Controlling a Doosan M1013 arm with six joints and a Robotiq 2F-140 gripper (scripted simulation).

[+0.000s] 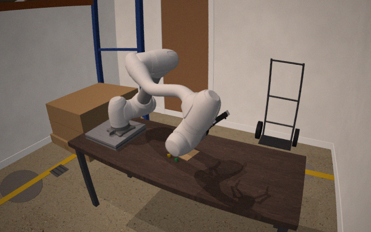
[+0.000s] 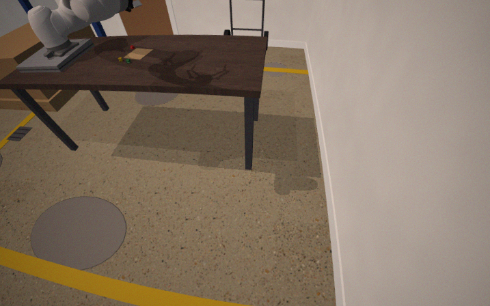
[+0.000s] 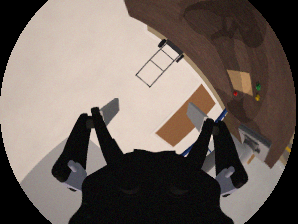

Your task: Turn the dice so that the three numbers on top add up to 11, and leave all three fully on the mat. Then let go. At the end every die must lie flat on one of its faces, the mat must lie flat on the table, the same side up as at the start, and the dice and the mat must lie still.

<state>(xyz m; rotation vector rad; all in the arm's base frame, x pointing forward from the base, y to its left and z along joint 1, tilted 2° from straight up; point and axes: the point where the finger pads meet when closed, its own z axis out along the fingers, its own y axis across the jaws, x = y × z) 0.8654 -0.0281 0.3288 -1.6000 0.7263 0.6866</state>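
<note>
Right now the green die is 370 mm below my hand and 280 mm behind it. From my hand the other things lie so: red die (380 mm behind, 370 mm below, 190 mm to the left); tan mat (370 mm below, 280 mm behind, 120 mm to the left); yellow die (370 mm below, 350 mm behind, 10 mm to the left).
</note>
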